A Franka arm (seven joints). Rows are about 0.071 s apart.
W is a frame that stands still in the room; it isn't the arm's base.
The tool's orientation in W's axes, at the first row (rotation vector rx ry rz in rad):
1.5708 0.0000 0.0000
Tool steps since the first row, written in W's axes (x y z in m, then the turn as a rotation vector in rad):
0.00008 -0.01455 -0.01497 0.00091 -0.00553 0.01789
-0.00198 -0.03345 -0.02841 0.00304 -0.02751 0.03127
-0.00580 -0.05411 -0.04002 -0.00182 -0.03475 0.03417
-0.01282 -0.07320 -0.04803 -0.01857 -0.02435 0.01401
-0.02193 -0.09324 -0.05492 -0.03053 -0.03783 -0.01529
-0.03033 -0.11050 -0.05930 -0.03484 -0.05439 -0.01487
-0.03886 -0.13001 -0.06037 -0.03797 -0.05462 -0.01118
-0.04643 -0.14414 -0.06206 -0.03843 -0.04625 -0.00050
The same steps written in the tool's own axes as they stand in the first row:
0.00008 -0.01497 0.01455 0.00091 0.01789 0.00553
-0.00198 -0.02841 0.03345 0.00304 0.03127 0.02751
-0.00580 -0.04002 0.05411 -0.00182 0.03417 0.03475
-0.01282 -0.04803 0.07320 -0.01857 0.01401 0.02435
-0.02193 -0.05492 0.09324 -0.03053 -0.01529 0.03783
-0.03033 -0.05930 0.11050 -0.03484 -0.01487 0.05439
-0.03886 -0.06037 0.13001 -0.03797 -0.01118 0.05462
-0.04643 -0.06206 0.14414 -0.03843 -0.00050 0.04625

